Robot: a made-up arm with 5 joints.
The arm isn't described. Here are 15 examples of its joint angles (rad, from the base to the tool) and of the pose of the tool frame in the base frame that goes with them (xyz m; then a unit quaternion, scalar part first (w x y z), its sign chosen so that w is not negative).
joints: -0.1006 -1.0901 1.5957 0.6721 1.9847
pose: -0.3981 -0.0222 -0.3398 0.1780 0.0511 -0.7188 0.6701
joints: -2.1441 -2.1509 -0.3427 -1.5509 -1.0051
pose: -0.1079 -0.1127 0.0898 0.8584 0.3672 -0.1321 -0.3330
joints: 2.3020 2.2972 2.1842 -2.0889 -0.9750
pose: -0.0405 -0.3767 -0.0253 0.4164 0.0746 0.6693 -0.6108
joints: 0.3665 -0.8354 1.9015 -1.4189 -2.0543
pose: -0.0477 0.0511 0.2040 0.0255 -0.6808 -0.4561 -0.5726
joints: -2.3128 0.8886 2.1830 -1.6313 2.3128
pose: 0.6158 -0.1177 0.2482 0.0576 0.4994 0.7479 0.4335
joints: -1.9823 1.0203 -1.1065 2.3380 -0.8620
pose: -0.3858 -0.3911 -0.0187 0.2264 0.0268 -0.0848 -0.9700
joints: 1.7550 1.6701 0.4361 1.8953 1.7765
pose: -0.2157 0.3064 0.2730 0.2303 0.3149 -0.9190 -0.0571
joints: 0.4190 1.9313 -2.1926 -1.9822 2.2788
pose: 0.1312 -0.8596 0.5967 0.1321 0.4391 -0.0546 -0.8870
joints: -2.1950 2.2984 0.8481 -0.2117 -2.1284
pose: -0.1783 0.0595 -0.0352 0.0921 -0.6822 0.6965 0.2025
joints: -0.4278 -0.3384 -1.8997 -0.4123 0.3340
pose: -0.7452 0.3514 0.5560 0.3027 -0.0448 -0.8802 -0.3628
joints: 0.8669 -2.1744 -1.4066 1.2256 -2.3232
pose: 0.0799 0.1968 0.4949 0.5437 -0.4484 0.2408 0.6674
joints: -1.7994 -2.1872 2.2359 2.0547 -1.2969
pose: 0.0514 0.2120 0.0068 0.4302 -0.8655 0.1791 0.1837
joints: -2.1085 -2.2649 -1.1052 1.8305 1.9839
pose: -0.3907 -0.1688 -0.4488 0.3176 -0.8818 0.2737 -0.2159
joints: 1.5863 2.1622 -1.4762 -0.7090 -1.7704
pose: 0.2637 -0.4128 0.1068 0.4404 0.4298 -0.5062 0.6042
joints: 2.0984 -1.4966 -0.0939 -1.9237 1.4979
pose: 0.2825 -0.5046 -0.0778 0.0255 -0.9048 -0.0105 0.4250
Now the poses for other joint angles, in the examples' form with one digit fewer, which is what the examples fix.
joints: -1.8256 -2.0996 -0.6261 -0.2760 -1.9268
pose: -0.392 0.219 0.060 0.769 -0.037 -0.588 -0.249
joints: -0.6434 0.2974 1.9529 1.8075 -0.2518
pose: 0.108 -0.262 -0.153 0.649 0.575 0.334 -0.370
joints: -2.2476 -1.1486 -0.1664 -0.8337 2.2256
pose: -0.452 -0.358 -0.310 0.306 -0.680 -0.008 0.667
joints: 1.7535 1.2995 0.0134 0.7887 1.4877
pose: 0.234 0.381 -0.069 0.296 -0.029 0.949 -0.105
